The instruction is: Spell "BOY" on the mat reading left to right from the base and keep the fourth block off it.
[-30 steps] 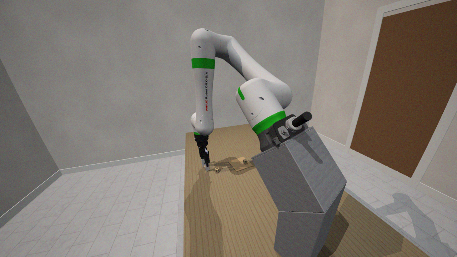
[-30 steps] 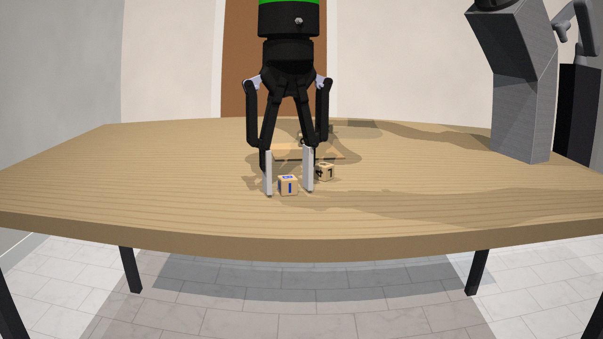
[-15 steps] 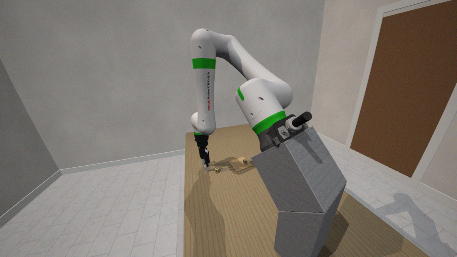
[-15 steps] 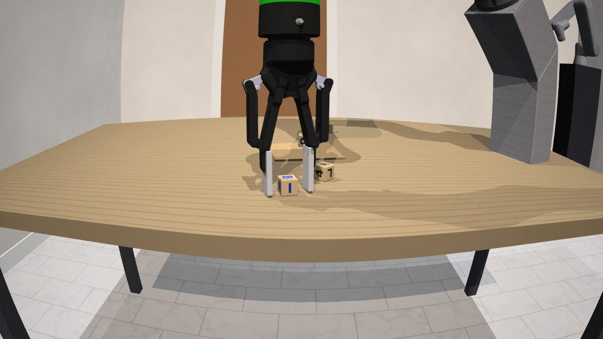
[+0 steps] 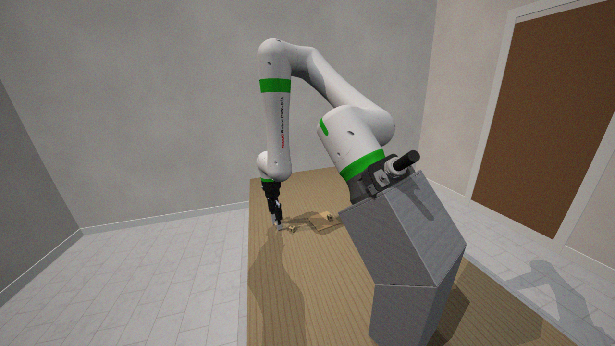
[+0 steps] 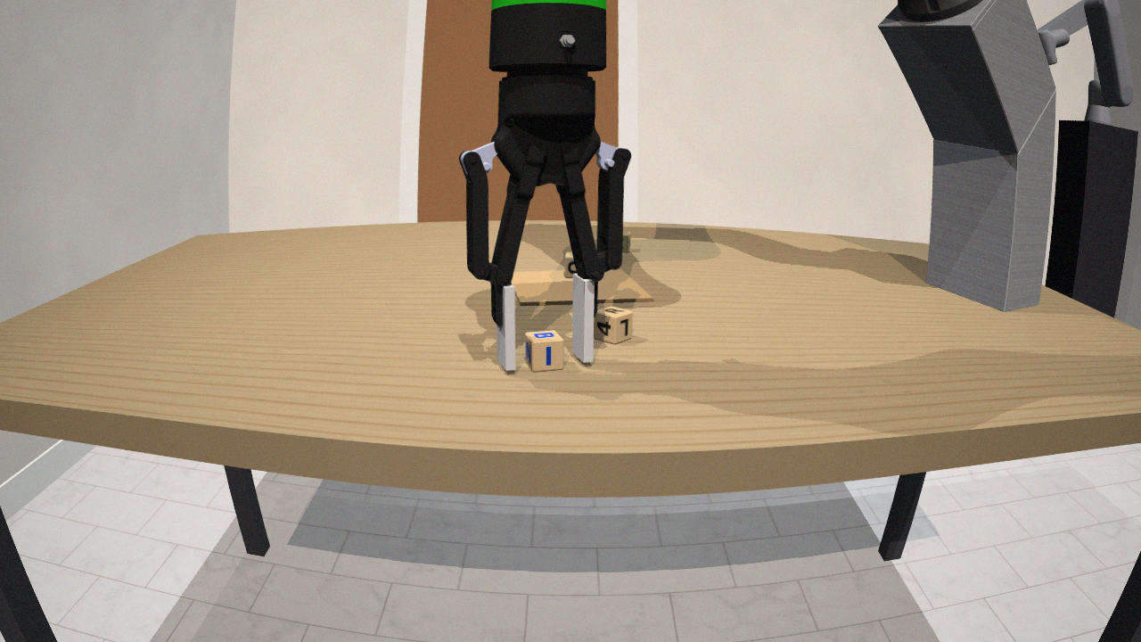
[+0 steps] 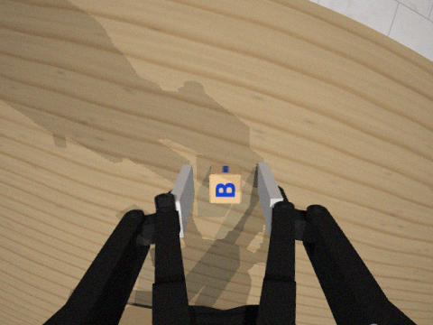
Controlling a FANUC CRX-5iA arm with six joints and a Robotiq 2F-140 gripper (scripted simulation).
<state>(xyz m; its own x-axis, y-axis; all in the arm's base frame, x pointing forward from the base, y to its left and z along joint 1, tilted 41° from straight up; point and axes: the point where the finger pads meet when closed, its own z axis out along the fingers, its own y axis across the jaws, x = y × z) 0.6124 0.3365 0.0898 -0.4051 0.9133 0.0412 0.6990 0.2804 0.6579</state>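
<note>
My hand is 20 mm above the block. The rest, counted from my hand: tan mat: 20 mm ahead, 260 mm to the right, 30 mm below.
</note>
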